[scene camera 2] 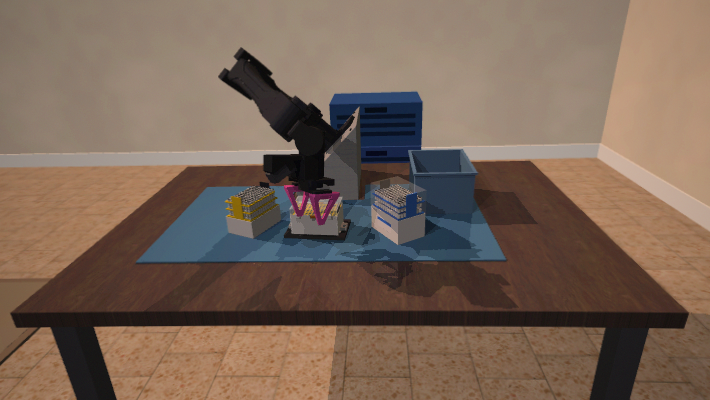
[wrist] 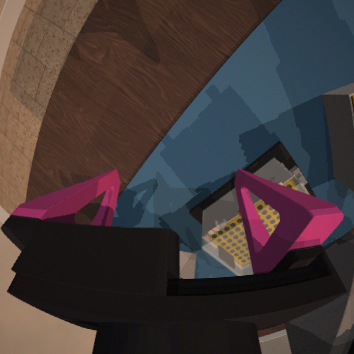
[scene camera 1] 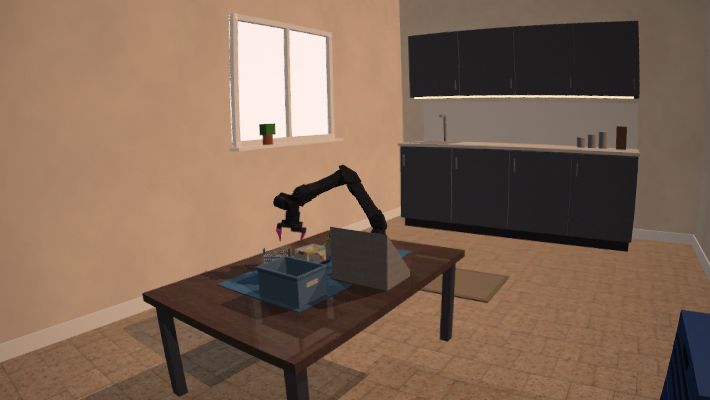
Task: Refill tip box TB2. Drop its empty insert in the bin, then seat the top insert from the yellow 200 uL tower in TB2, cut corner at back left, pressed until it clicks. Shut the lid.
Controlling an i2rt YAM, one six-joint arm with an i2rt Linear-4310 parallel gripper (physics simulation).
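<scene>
The tip box (scene camera 1: 310,254) (scene camera 2: 316,228) is white and stands on a dark base on the mat. In the wrist view its yellow perforated insert (wrist: 236,242) shows inside, partly behind one finger. I cannot make out the box's label or its lid clearly. The yellow tower (scene camera 2: 237,208) stands left of the box in scene camera 2, with several tip-filled layers on a white base. My gripper (scene camera 1: 291,240) (scene camera 2: 310,220) (wrist: 176,175) is open and empty, with its pink fingers wide apart. It hangs above the mat near the tip box. The blue-grey bin (scene camera 1: 279,286) (scene camera 2: 442,192) is open-topped.
A blue tower (scene camera 2: 412,227) under a clear cover stands right of the tip box in scene camera 2, near the bin. A grey wedge-shaped panel (scene camera 1: 357,257) (scene camera 2: 346,170) stands behind the tip box. The blue mat (scene camera 1: 240,286) (scene camera 2: 170,245) (wrist: 210,125) lies on the wooden table (scene camera 1: 200,300) (scene camera 2: 350,295) (wrist: 120,85).
</scene>
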